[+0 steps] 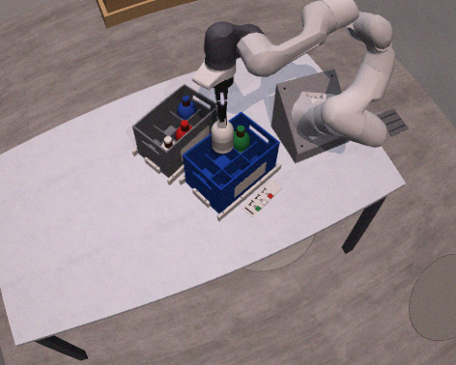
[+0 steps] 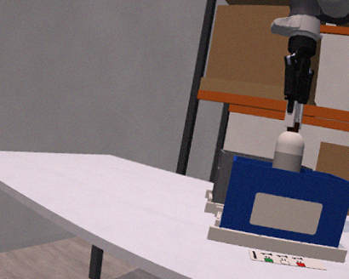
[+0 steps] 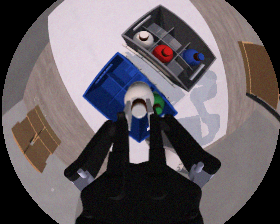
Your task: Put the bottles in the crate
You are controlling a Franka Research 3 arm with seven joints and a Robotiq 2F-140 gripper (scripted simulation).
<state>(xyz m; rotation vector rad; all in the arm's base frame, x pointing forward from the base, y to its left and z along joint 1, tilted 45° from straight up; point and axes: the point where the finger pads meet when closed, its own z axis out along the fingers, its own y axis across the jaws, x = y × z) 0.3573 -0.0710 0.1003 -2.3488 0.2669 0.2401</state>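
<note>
Now: hand 2 cm past the blue crate, 4 cm to the right of it and 22 cm above it. The rest, counted from my hand: green bottle (8 cm behind, 4 cm to the right, 22 cm below); then grey crate (11 cm ahead, 16 cm to the right, 22 cm below); then red bottle (9 cm ahead, 13 cm to the right, 22 cm below).
</note>
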